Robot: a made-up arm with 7 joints.
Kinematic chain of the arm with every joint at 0, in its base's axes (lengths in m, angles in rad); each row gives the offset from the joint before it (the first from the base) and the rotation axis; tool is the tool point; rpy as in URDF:
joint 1: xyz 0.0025 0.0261 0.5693 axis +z
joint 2: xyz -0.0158 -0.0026 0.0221 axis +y
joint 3: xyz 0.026 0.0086 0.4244 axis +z
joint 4: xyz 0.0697 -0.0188 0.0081 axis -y
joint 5: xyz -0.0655 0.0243 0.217 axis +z
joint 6: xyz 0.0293 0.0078 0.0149 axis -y
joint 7: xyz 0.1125 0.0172 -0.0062 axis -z
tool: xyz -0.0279 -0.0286 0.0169 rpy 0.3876 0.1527 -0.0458
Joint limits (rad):
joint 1: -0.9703..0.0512
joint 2: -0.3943..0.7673
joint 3: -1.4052..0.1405
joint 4: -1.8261..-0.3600
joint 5: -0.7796..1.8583
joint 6: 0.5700..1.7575
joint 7: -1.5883..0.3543
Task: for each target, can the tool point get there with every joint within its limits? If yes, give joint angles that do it. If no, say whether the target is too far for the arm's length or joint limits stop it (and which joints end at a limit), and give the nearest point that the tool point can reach.
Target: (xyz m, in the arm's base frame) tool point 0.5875 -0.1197 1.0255
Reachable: yes | joints -0.3221 0.5011 -0.2347 -0.7181 1.0466 0.7043 -1.4043
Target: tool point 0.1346 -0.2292 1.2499
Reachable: yes | joints -0.0326 -0.1155 -1.0296 -1.0143 1.1598 1.2815 -0.2900
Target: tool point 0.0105 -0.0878 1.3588
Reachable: yes | joints -0.1304 -0.1869 -0.8114 -0.5318 1.6425 1.5129 -0.4707
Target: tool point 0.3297 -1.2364 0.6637
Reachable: no: too far | nearest point 0.2355 -0.6484 0.7728 | short by 0.605 m
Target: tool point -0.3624 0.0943 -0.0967
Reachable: no: joint limits stop it (at a limit: joint 1, joint 2, joint 4, joint 6, joint 7) | nearest point 0.0155 -0.4248 0.5960 | short by 0.945 m
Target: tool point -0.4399 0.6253 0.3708
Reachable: no: joint limits stop it (at a limit: joint 1, joint 2, joint 3, joint 4, joint 5, joint 6, joint 7) | nearest point -0.3879 -0.0639 0.8828 | short by 0.860 m
